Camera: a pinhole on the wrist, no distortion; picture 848 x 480 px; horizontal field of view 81.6 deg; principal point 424.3 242.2 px. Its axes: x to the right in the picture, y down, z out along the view. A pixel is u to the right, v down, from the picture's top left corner.
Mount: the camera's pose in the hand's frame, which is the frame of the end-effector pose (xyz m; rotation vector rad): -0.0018 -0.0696 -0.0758 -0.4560 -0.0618 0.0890
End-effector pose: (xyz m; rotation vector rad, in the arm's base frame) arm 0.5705 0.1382 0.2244 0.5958 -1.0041 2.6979
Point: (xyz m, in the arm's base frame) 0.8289 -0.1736 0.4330
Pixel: 304.7 123.1
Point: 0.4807 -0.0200 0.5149
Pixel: 759.6 47.5
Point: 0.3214 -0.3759 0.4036
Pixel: 710.8 376.9
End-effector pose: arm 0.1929 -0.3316 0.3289 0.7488 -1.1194 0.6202
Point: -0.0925 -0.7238 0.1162
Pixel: 114.1 41.0
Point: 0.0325 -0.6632 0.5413
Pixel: 593.3 29.2
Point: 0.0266 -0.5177 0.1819
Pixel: 109.0 136.0
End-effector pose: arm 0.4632 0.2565 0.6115 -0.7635 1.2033 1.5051
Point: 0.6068 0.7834 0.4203
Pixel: outside the picture
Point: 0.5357 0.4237 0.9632
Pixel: 93.8 196.6
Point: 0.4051 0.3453 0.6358
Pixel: 532.2 357.2
